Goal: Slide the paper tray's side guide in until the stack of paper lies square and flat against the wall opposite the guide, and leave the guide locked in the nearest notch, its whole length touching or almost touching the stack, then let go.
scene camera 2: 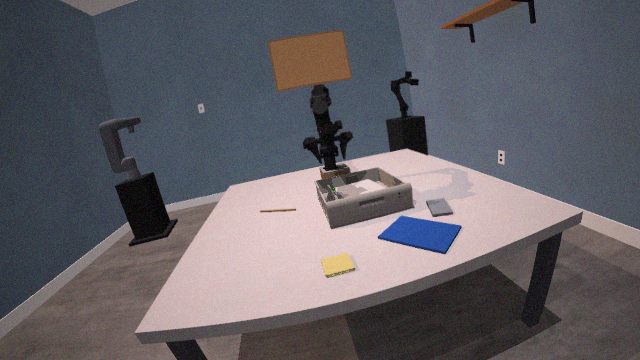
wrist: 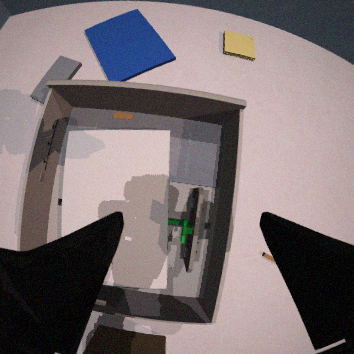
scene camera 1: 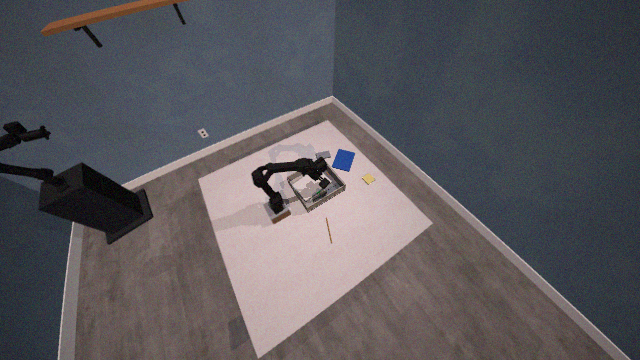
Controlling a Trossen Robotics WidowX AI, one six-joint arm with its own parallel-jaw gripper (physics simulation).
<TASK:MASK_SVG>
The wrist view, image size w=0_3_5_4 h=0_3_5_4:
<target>my gripper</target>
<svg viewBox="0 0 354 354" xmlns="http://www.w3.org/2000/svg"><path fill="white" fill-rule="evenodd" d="M262 212L259 227L296 305L313 348L316 350L343 338L345 340L338 345L315 354L354 354L354 245L314 231L271 212ZM121 211L114 211L71 233L30 250L18 251L0 247L0 354L54 354L54 352L59 354L76 354L95 300L119 243L123 229Z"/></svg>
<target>white paper stack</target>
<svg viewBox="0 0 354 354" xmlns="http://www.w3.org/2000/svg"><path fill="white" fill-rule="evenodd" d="M69 130L62 184L61 237L114 211L121 211L123 229L102 284L140 288L166 288L170 130Z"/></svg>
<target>blue book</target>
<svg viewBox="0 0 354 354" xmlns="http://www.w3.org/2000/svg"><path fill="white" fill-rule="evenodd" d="M137 8L84 29L108 80L125 81L152 68L175 60L174 54Z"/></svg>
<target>small grey block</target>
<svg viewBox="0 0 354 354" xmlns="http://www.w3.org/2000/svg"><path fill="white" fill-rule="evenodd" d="M81 62L59 55L29 96L44 104L49 90L46 82L50 79L71 79L82 65Z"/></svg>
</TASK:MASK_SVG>
